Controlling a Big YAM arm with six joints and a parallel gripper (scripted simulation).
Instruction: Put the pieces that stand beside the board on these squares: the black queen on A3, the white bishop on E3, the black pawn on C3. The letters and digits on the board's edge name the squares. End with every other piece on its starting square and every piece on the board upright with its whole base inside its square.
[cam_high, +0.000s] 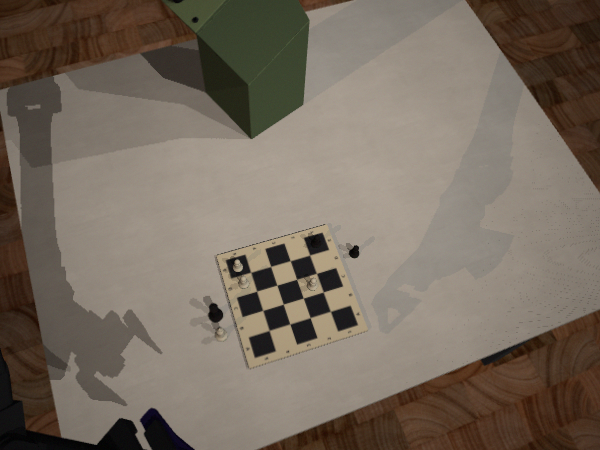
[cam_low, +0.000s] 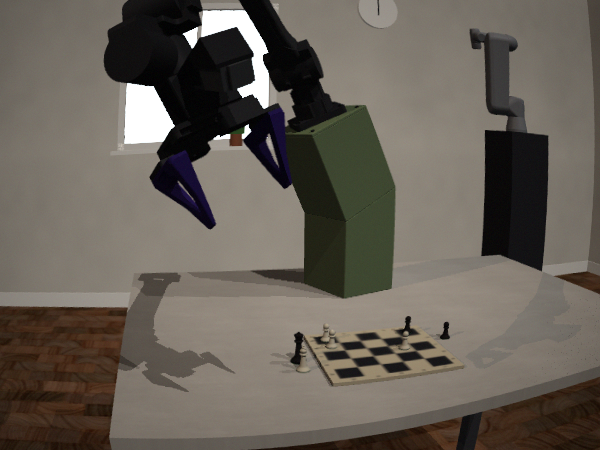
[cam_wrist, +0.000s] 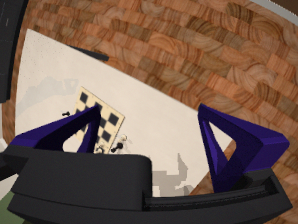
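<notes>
My hand is 260 mm past the black queen, 120 mm to the right of it and 260 mm above it. Also, from my hand: chessboard 250 mm behind, 260 mm to the left, 290 mm below; then white bishop 220 mm behind, 120 mm to the left, 270 mm below.
</notes>
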